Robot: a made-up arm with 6 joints.
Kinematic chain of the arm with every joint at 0, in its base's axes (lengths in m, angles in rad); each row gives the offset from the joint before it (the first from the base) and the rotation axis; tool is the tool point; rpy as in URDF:
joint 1: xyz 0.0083 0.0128 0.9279 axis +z
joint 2: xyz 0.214 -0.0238 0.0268 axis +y
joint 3: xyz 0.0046 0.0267 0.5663 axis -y
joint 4: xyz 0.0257 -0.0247 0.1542 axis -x
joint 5: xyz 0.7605 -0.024 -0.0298 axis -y
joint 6: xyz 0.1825 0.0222 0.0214 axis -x
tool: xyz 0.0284 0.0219 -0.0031 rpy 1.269 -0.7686 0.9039
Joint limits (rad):
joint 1: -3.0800..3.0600
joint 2: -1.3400..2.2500
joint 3: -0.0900..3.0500
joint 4: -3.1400..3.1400
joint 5: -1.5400..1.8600
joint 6: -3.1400..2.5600
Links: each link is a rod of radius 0.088 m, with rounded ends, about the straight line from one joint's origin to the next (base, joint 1, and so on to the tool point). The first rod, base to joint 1, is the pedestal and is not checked.
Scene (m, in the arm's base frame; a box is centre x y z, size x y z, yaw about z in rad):
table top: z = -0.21
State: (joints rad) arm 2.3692 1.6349 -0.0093 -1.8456 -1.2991 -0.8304
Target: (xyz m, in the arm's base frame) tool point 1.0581 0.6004 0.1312
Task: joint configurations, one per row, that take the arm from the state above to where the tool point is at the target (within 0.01 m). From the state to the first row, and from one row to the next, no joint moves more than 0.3 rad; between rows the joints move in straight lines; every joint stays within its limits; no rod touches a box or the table.
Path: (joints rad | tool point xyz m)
1: 2.0854 1.6176 0.0085 -1.8744 -1.2739 -0.8302 | -0.6349 0.7753 0.0334
2: 1.8017 1.6003 0.0263 -1.9033 -1.2487 -0.8299 | -0.3996 0.9617 0.0460
3: 1.5179 1.5830 0.0441 -1.9321 -1.2235 -0.8297 | -0.1107 1.0739 0.0601
4: 1.2341 1.5657 0.0618 -1.9610 -1.1983 -0.8294 | 0.2080 1.0968 0.0757
5: 0.9504 1.5484 0.0796 -1.9898 -1.1731 -0.8292 | 0.5283 1.0232 0.0927
6: 0.6666 1.5310 0.0974 -2.0187 -1.1479 -0.8289 | 0.8213 0.8543 0.1113
7: 0.3828 1.5137 0.1152 -2.0475 -1.1228 -0.8287 | 1.0581 0.6004 0.1312

